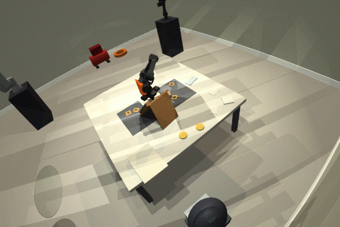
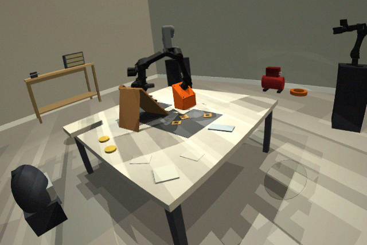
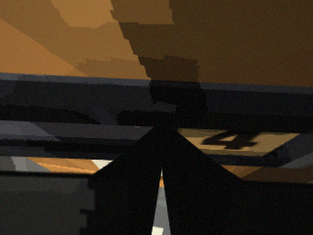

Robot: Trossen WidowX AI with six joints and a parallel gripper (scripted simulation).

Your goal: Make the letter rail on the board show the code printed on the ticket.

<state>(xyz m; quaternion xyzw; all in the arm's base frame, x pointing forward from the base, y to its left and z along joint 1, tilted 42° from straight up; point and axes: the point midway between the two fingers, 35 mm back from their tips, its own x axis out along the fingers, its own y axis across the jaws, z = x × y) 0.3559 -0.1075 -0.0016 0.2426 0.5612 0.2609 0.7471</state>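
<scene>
The white ticket lies 8 cm below my gripper tip, 6 cm behind it and 1 cm to the left of it. The rest, counted from my gripper tip: letter tile: 4 cm to the right; then pale stone block: 37 cm to the right, 37 cm ahead, 15 cm below; then dark mat: 17 cm below, 16 cm behind, 7 cm to the left.
</scene>
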